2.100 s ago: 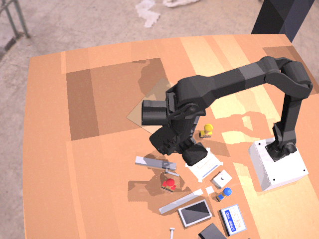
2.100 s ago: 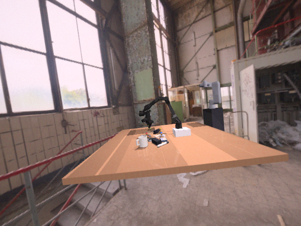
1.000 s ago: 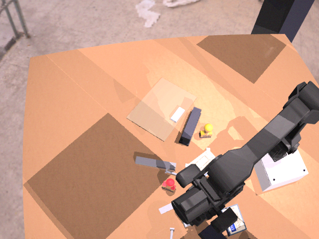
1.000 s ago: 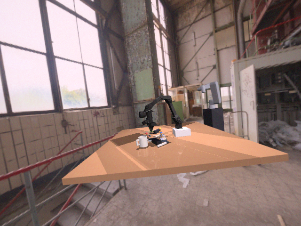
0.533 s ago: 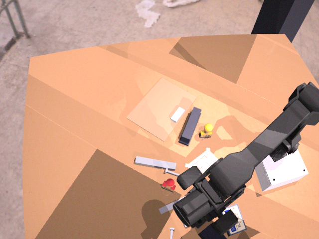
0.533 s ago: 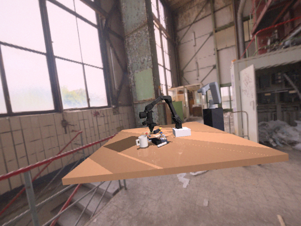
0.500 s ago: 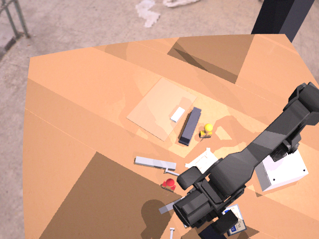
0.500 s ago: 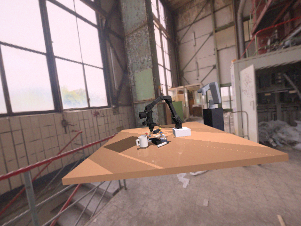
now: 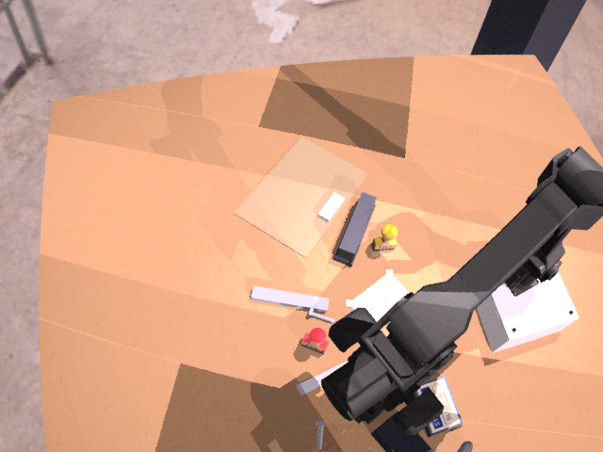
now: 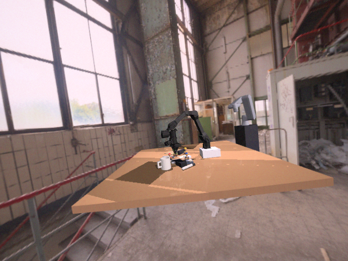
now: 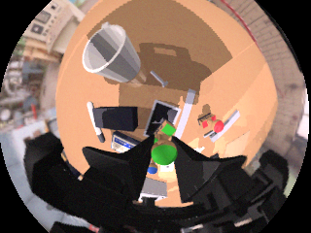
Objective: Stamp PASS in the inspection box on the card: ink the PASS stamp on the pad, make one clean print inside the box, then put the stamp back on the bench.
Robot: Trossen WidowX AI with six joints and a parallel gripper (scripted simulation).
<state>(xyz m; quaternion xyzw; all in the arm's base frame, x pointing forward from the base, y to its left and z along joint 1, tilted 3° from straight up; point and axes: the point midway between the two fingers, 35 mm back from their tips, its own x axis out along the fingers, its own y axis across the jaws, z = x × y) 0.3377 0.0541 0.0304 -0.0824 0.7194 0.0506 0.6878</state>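
My gripper tip is 7 cm above the ink pad. Round my gripper tip: dark block (11 cm to the left, 6 cm below, 2 cm behind); then blue stamp (11 cm behind, 6 cm below, 1 cm to the right); then green-knobbed stamp (right at my gripper tip).
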